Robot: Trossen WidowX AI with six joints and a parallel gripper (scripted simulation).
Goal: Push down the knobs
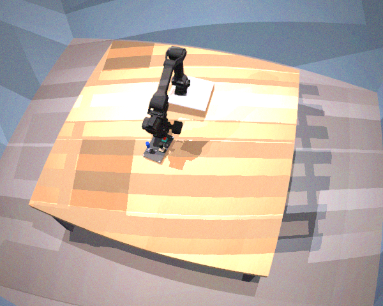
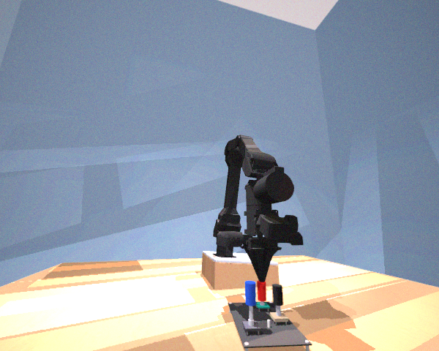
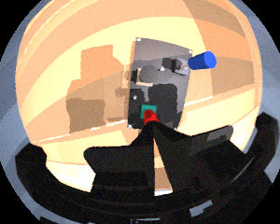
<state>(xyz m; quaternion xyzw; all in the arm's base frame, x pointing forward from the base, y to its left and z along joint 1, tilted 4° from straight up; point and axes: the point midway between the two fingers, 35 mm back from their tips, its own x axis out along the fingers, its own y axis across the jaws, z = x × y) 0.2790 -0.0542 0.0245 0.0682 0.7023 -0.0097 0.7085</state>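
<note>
My gripper tip is now 10 mm above the red knob. Also, from my gripper tip: blue knob (60 mm ahead, 70 mm to the right).
</note>
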